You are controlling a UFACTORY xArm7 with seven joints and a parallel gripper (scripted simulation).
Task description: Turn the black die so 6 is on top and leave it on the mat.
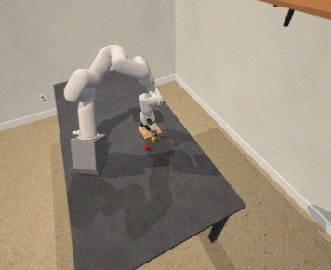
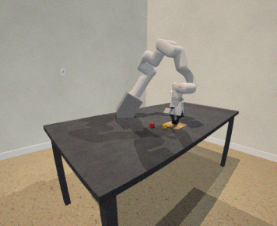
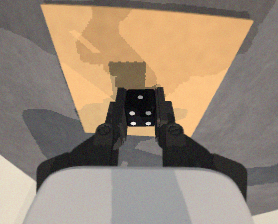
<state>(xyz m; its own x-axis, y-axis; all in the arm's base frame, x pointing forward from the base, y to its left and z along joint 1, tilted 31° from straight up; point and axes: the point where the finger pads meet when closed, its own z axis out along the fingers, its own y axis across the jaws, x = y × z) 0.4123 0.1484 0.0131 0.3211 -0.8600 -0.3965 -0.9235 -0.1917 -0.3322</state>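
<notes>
My hand is 1 cm above the black die. Round my hand: yellow die: 11 cm to the right, 2 cm below, 1 cm ahead; then red die: 18 cm to the right, 5 cm behind, 2 cm below; then mat: 3 cm below.
</notes>
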